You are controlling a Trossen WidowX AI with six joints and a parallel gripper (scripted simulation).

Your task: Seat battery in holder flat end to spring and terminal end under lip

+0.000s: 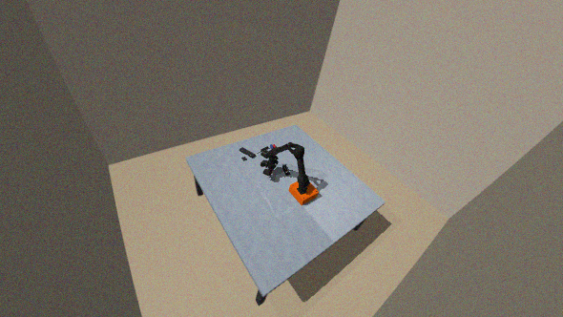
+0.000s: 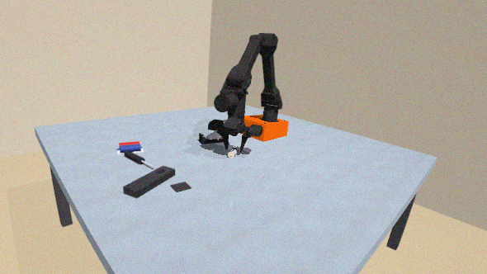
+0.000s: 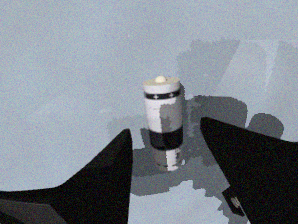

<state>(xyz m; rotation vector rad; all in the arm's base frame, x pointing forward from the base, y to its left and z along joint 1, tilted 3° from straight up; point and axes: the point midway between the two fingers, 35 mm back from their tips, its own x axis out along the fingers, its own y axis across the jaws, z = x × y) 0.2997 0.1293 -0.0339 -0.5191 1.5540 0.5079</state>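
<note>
Now: gripper tip 1 cm above the battery. Round my gripper tip: long black bar 33 cm ahead, 7 cm to the left; then screwdriver 31 cm ahead, 8 cm to the right, 1 cm below; then small black square 27 cm ahead, 13 cm to the left, 2 cm below.
</note>
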